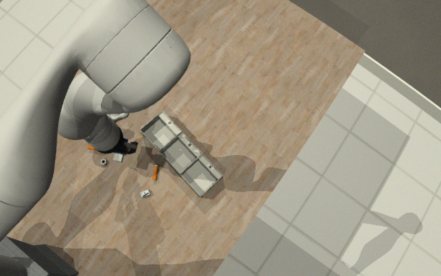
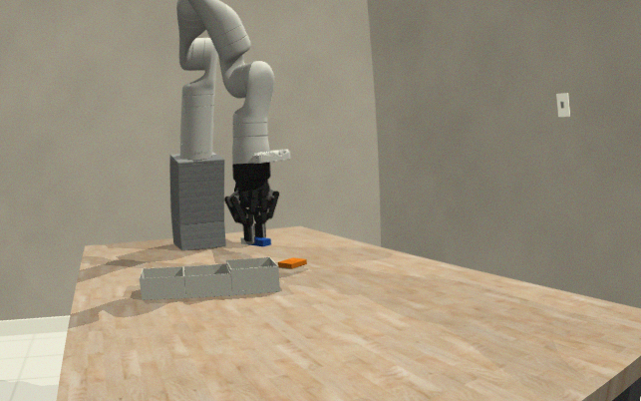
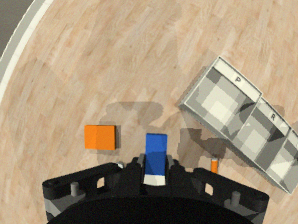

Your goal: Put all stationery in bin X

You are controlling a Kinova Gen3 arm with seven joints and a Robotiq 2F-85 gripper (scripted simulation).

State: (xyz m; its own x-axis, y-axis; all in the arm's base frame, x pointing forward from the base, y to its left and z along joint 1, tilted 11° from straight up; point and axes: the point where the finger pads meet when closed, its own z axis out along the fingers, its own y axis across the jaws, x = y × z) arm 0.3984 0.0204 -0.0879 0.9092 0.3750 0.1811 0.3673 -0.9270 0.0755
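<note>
Now: hand 1 cm short of the orange stick, 10 cm to the left of it and 8 cm above it. From my hand the other things lie so: flat orange block (2 cm behind, 9 cm to the left, 8 cm below); then blue flat thing (1 cm behind, 2 cm below); then black ring-like part (5 cm behind, 4 cm to the left, 8 cm below).
</note>
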